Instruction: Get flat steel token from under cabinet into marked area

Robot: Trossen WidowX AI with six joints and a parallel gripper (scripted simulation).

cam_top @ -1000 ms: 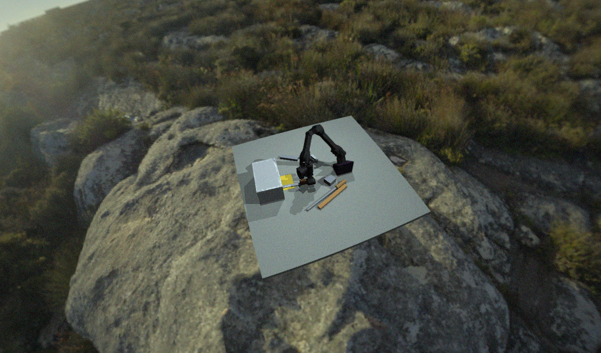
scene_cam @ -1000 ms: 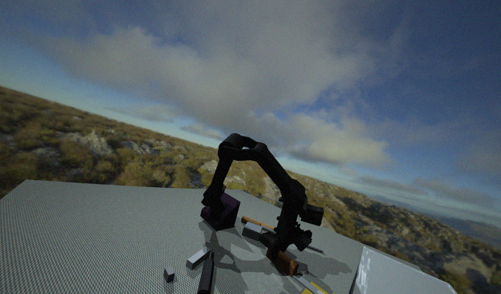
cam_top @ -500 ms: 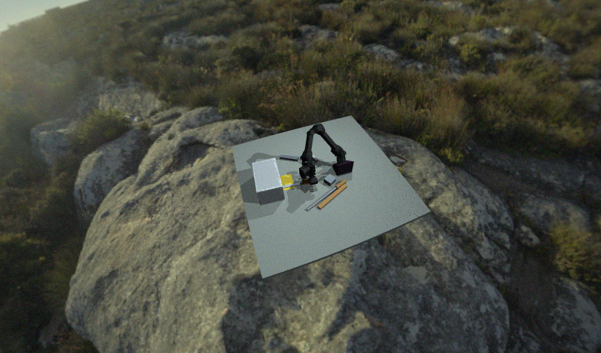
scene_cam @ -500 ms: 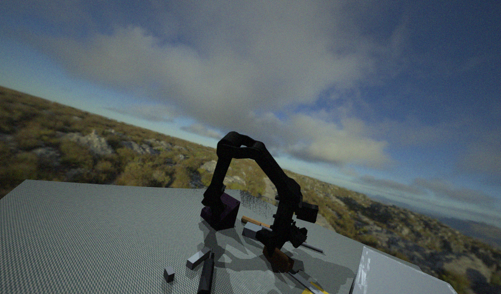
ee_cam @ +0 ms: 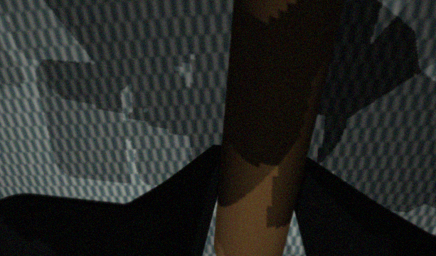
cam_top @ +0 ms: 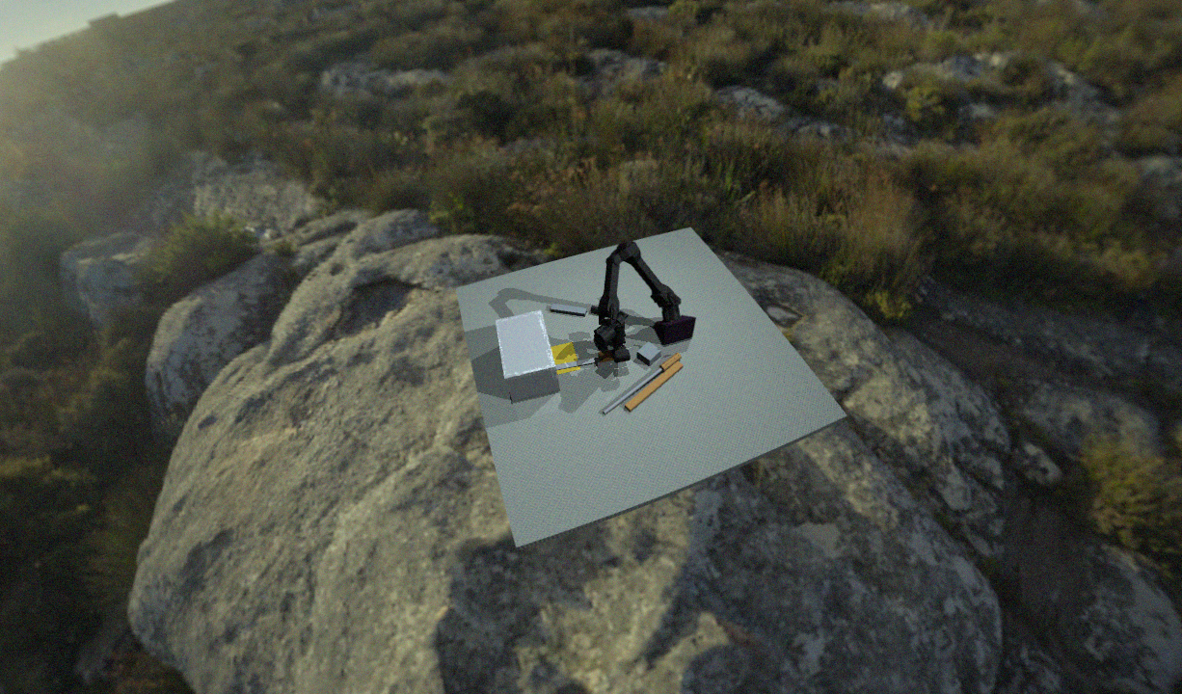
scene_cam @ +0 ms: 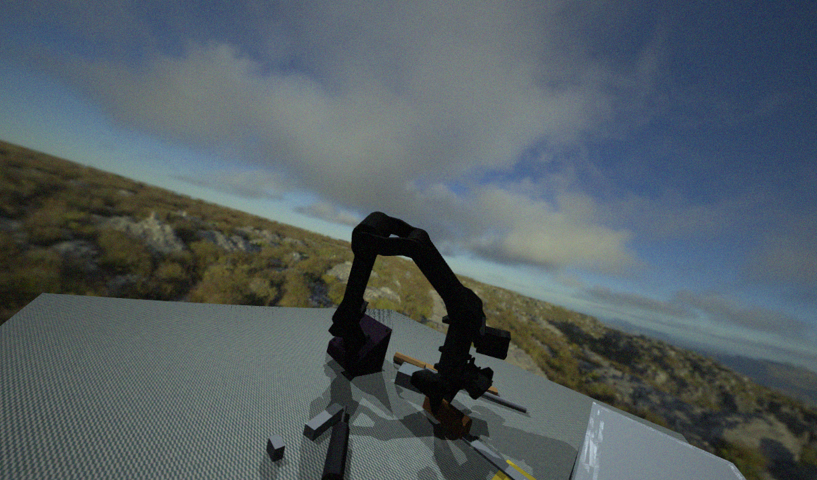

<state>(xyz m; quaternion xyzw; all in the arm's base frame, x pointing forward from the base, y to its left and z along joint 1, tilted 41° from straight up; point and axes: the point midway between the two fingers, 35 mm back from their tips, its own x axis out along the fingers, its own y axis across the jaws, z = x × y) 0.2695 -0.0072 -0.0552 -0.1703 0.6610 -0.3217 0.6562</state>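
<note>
Now: the grey block 120 mm behind my gripper tip, 50 mm to the left of it and 10 mm above it. The rest, counted from my gripper tip: grey bar: 230 mm to the right, 110 mm behind; small grey cube: 320 mm to the right, 100 mm behind; wooden stick: 200 mm to the left, 70 mm behind.
</note>
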